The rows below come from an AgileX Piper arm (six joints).
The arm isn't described. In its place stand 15 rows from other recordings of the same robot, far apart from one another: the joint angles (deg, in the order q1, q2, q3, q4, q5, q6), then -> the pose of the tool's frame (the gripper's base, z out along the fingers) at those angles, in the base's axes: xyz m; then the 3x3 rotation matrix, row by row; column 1 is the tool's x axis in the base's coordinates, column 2 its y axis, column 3 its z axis.
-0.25 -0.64 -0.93 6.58 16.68 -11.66 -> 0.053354 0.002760 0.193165; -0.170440 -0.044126 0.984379; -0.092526 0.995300 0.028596; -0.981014 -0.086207 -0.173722
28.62 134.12 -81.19 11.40 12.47 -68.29 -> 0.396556 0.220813 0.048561; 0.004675 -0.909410 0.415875; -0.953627 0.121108 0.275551; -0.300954 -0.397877 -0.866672
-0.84 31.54 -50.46 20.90 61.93 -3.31 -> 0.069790 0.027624 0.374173; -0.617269 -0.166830 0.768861; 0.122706 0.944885 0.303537; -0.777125 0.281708 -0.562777
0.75 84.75 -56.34 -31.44 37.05 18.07 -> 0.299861 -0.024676 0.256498; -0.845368 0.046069 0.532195; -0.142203 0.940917 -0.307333; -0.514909 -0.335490 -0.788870
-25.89 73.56 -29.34 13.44 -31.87 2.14 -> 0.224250 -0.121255 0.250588; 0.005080 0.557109 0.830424; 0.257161 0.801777 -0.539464; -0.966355 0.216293 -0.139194
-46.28 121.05 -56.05 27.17 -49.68 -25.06 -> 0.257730 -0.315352 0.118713; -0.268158 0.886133 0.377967; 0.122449 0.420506 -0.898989; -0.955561 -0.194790 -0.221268
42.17 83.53 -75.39 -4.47 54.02 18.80 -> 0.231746 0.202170 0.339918; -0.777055 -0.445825 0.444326; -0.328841 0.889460 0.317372; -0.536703 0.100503 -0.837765
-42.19 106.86 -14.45 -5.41 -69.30 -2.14 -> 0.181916 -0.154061 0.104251; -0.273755 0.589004 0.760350; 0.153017 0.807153 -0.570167; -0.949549 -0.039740 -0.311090
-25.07 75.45 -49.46 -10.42 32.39 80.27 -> 0.234468 -0.119416 0.264446; 0.219850 0.836411 0.502078; 0.938841 -0.041580 -0.341831; -0.265035 0.546523 -0.794399
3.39 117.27 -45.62 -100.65 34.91 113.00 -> 0.324143 -0.032070 0.070113; -0.803503 0.384345 0.454602; 0.097440 0.838264 -0.536488; -0.587272 -0.386773 -0.710998
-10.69 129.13 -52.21 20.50 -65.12 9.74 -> 0.380096 -0.101173 0.073738; 0.021474 0.504532 0.863126; 0.304989 0.818867 -0.486249; -0.952114 0.273685 -0.136292
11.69 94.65 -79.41 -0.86 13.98 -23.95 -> 0.386907 0.079717 0.341049; -0.281178 -0.349435 0.893775; -0.486261 0.854814 0.181226; -0.827338 -0.383651 -0.410272
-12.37 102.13 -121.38 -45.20 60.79 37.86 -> 0.359274 -0.136494 0.481207; -0.296076 0.781862 0.548662; 0.227781 0.615640 -0.754390; -0.927607 -0.098382 -0.360370
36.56 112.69 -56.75 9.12 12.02 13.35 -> 0.288321 0.217554 0.106883; -0.891439 -0.291311 0.347095; -0.189459 0.935418 0.298494; -0.411633 0.200329 -0.889059
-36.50 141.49 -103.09 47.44 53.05 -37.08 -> 0.421767 -0.245455 0.077749; -0.800389 0.307981 0.514319; 0.524380 0.775461 0.351690; -0.290521 0.551188 -0.782170
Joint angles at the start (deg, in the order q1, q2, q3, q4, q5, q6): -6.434, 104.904, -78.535, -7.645, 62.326, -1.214
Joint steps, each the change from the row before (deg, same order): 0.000, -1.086, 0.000, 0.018, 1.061, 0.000; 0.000, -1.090, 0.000, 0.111, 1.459, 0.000; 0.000, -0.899, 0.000, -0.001, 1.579, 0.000; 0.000, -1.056, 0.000, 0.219, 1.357, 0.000; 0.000, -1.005, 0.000, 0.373, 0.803, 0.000; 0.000, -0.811, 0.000, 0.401, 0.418, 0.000; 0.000, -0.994, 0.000, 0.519, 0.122, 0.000; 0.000, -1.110, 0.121, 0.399, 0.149, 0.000; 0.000, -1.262, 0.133, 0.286, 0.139, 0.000; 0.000, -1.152, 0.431, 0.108, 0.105, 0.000; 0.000, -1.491, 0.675, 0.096, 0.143, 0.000; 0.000, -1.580, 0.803, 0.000, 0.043, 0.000; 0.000, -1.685, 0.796, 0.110, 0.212, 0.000; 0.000, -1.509, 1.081, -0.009, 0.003, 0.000; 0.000, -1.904, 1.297, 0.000, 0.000, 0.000
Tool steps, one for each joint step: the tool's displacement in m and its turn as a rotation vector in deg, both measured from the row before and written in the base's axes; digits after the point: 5 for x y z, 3 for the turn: -0.00366, 0.00034, 0.00664, -0.037, -0.030, -0.138; -0.00441, 0.00052, 0.00651, 0.079, 0.350, -0.218; -0.00433, 0.00035, 0.00528, 0.008, 0.670, -0.195; -0.00439, 0.00071, 0.00617, 0.187, 0.270, -0.233; -0.00349, 0.00088, 0.00584, 0.303, -0.244, -0.203; -0.00251, 0.00085, 0.00468, 0.326, -0.435, -0.156; -0.00255, 0.00105, 0.00575, 0.397, -0.923, -0.147; -0.00327, 0.00095, 0.00584, 0.287, -0.878, -0.111; -0.00380, 0.00085, 0.00661, 0.163, -1.015, -0.077; -0.00420, 0.00063, 0.00455, 0.034, -0.624, -0.032; -0.00578, 0.00079, 0.00520, 0.016, -0.680, -0.031; -0.00624, 0.00070, 0.00496, -0.083, -0.729, -0.004; -0.00687, 0.00093, 0.00529, 0.029, -0.685, -0.037; -0.00663, 0.00073, 0.00289, -0.057, -0.421, 0.001; -0.00829, 0.00093, 0.00368, -0.068, -0.603, 0.000
